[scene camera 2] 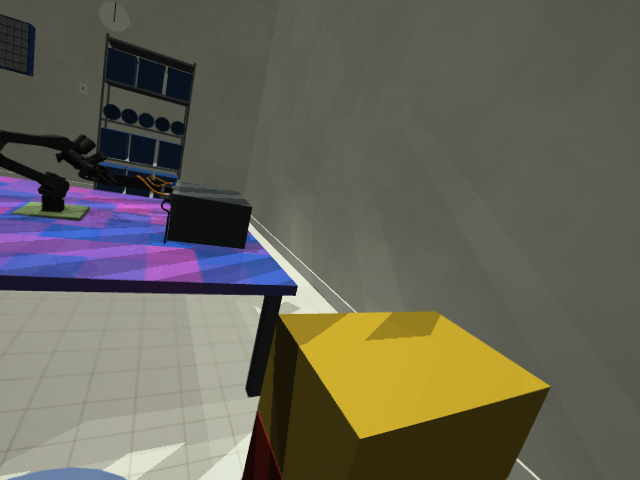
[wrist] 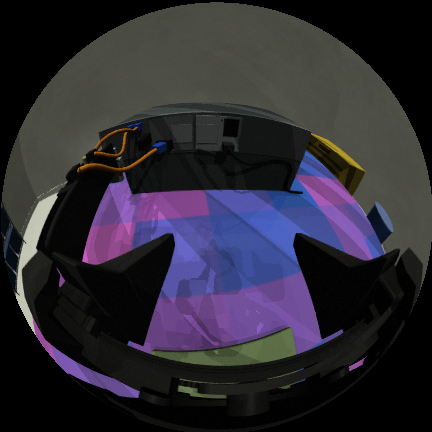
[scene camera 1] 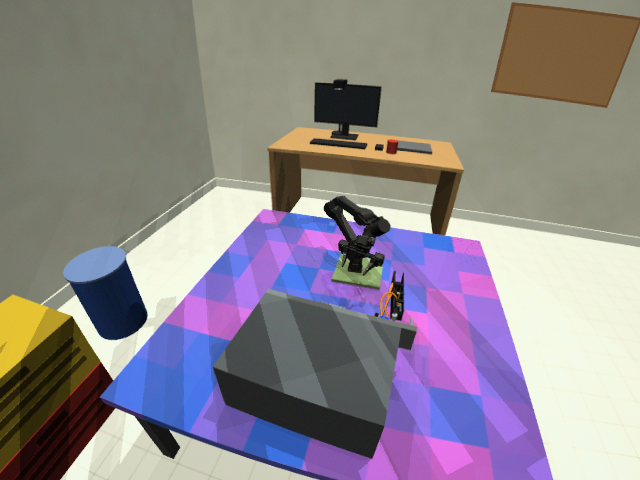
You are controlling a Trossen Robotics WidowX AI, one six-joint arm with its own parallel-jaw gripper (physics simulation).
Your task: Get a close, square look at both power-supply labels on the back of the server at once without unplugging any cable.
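Frame: origin at the arm's base, x right, y ahead, z up, level; centimetres.
Where they show: gripper, fingertip midpoint: (scene camera 2: 113,184) (wrist: 235,240) (scene camera 1: 352,270); arm's base, origin of the base link: (scene camera 2: 52,210) (scene camera 1: 355,268).
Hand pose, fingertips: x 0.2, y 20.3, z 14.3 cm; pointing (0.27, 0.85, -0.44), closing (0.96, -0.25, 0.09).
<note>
Each offset is from my fingertips to the centre of the thing. "pt": to the spot under its first point.
The dark grey server (scene camera 1: 310,346) (scene camera 2: 209,219) (wrist: 272,135) lies on the table, its back towards the arm. In the wrist view its back shows two pale grey panels {dx -2.6, dy +24.6, dz -0.3 cm} (wrist: 181,134) {dx +2.1, dy +23.1, dz -0.3 cm} (wrist: 207,131) side by side, seen small and obliquely; I cannot tell whether they are the power-supply labels, and no text is readable. Orange cables {pt dx -11.1, dy +19.7, dz +3.6 cm} (scene camera 1: 383,304) (scene camera 2: 147,183) (wrist: 120,167) with blue plugs run from the back's left part. A black cable (wrist: 265,164) hangs across its lower right. My gripper (scene camera 1: 355,268) (scene camera 2: 112,181) (wrist: 235,240) is open and empty, above the table and apart from the server.
A black hinged arm (scene camera 1: 397,297) (wrist: 75,215) sticks out from the server's back at the wrist view's left, with the orange cables along it. The green base plate (scene camera 1: 356,280) (scene camera 2: 77,212) (wrist: 225,350) is under my arm. A yellow box (scene camera 2: 423,361) (wrist: 345,162) and a blue bin (scene camera 1: 108,299) stand beyond the table.
</note>
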